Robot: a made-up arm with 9 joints.
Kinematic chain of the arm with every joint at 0, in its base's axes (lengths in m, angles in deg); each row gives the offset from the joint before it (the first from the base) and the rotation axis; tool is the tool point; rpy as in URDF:
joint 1: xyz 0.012 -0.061 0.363 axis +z
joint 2: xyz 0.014 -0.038 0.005 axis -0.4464 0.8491 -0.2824
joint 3: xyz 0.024 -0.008 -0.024 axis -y
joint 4: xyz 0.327 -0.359 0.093 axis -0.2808 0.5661 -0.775
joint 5: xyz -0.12 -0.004 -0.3 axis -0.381 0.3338 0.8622
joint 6: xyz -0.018 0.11 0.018 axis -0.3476 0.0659 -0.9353
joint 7: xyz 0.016 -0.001 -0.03 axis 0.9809 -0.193 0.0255
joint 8: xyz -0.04 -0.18 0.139 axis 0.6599 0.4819 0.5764
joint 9: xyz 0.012 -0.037 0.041 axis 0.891 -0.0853 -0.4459
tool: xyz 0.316 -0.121 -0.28 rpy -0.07 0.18 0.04
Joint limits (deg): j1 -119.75..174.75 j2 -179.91..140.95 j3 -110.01..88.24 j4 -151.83..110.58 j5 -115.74..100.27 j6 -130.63..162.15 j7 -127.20..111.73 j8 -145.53..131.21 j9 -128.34..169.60
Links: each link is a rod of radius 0.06 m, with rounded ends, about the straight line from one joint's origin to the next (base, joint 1, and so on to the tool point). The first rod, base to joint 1, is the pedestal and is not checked.
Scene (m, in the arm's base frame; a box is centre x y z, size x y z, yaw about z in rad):
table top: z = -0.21
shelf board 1: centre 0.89 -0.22 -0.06 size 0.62 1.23 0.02 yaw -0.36
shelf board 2: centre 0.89 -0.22 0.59 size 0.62 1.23 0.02 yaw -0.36
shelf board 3: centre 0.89 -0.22 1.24 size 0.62 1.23 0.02 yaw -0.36
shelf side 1: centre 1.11 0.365 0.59 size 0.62 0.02 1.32 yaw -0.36
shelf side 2: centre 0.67 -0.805 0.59 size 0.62 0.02 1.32 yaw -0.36
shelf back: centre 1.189 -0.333 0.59 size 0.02 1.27 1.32 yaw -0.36
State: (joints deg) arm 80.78 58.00 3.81 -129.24 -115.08 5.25 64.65 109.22 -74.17
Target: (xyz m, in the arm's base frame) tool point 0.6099 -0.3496 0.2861
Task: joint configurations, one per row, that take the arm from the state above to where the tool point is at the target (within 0.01 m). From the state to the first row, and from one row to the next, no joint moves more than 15 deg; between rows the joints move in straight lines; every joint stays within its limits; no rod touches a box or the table.
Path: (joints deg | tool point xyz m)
1: 69.28 69.63 -3.22 -123.06 -115.41 6.20 69.07 108.15 -81.42 | 0.6549 -0.0879 0.2711
2: 57.79 81.26 -10.26 -116.87 -115.74 7.15 73.48 107.08 -88.68 | 0.6099 -0.3496 0.2861

